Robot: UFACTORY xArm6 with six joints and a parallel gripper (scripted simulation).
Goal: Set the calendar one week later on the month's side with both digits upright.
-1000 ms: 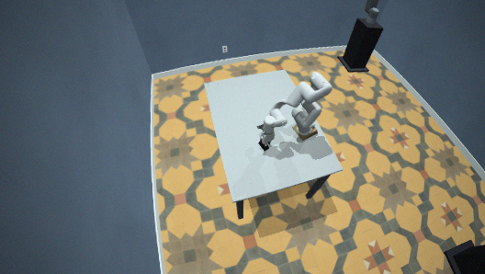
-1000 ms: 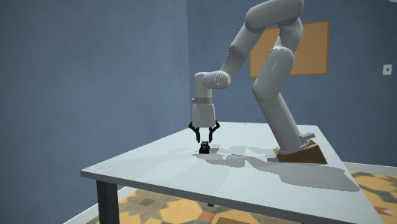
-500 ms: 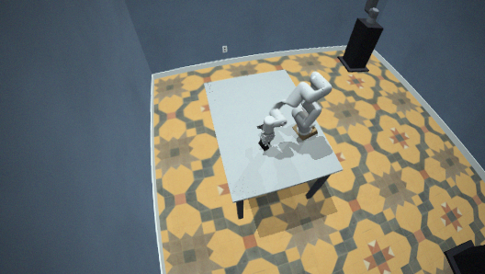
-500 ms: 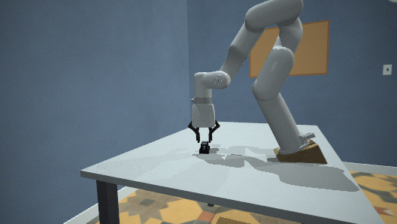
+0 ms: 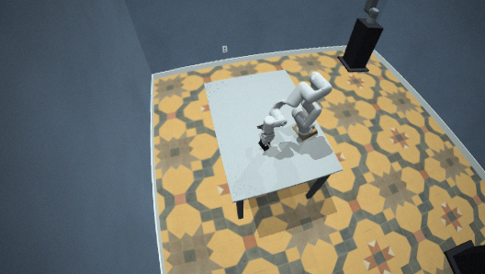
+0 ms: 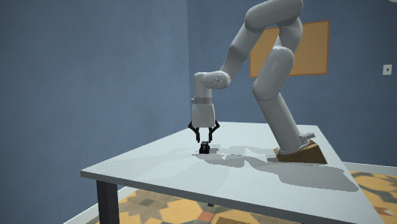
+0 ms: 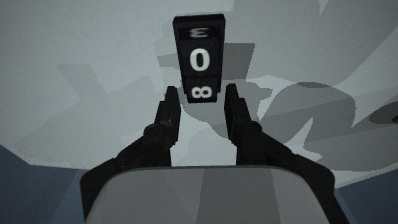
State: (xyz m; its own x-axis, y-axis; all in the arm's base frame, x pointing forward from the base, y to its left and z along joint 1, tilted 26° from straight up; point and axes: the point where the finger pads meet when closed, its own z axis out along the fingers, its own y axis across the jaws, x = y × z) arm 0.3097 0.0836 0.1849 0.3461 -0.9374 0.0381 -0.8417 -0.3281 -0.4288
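My hand is 6 cm above the black calendar tray, 2 cm to the left of it and 1 cm short of it.
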